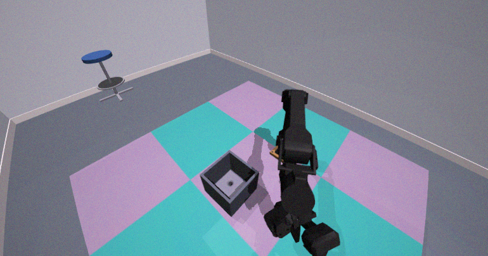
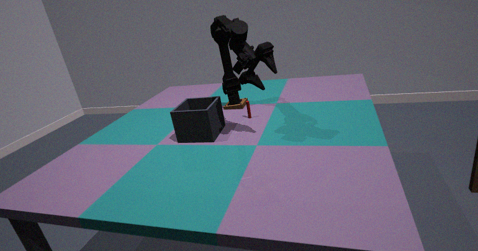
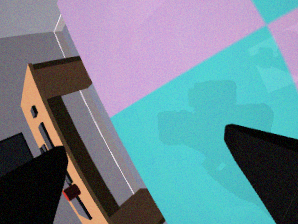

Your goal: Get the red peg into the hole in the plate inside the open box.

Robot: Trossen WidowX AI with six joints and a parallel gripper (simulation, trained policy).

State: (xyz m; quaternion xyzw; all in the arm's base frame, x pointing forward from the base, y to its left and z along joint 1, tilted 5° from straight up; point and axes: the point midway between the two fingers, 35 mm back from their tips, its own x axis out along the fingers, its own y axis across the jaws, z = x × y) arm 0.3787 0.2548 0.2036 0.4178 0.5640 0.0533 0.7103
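My gripper tip is now 22 cm past the red peg, 15 cm to the left of it and 19 cm above it. The rest, counted from my gripper tip: grey plate: 7 cm behind, 33 cm to the right, 18 cm below.
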